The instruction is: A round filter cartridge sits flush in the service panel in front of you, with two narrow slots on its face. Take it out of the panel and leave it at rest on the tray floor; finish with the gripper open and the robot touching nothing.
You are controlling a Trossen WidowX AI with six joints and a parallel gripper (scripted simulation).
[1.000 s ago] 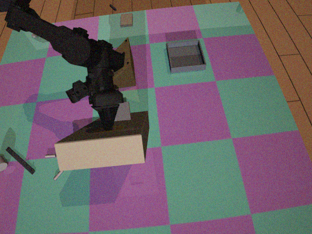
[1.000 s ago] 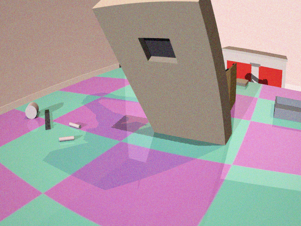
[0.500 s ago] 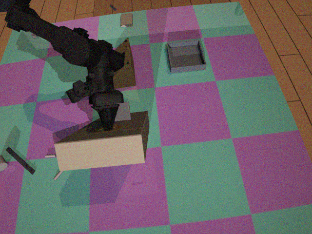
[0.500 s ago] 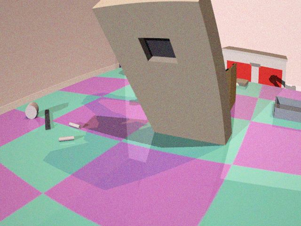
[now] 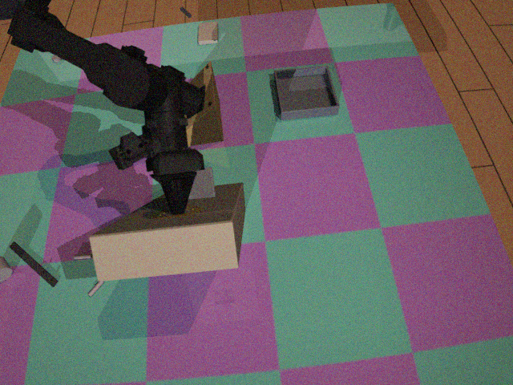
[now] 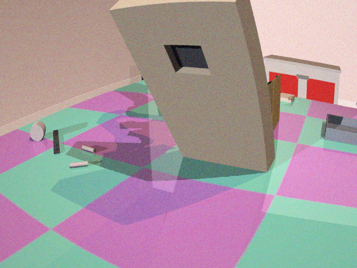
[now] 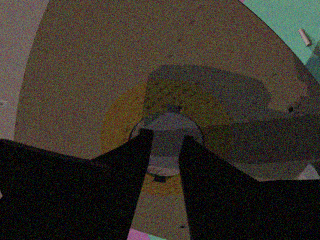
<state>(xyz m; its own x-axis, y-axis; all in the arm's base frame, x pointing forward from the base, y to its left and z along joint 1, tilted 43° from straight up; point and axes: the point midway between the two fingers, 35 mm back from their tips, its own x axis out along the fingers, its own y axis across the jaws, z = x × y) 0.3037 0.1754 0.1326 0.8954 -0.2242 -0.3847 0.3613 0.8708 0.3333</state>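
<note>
Right now the round filter cartridge is 10 mm ahead of my gripper tip and 10 mm below it. Also, from my gripper tip: beige block (730 mm behind, 70 mm to the right, 240 mm below); then tan service panel box (40 mm behind, 80 mm below); then dark grey tray (460 mm behind, 220 mm to the left, 230 mm below).
</note>
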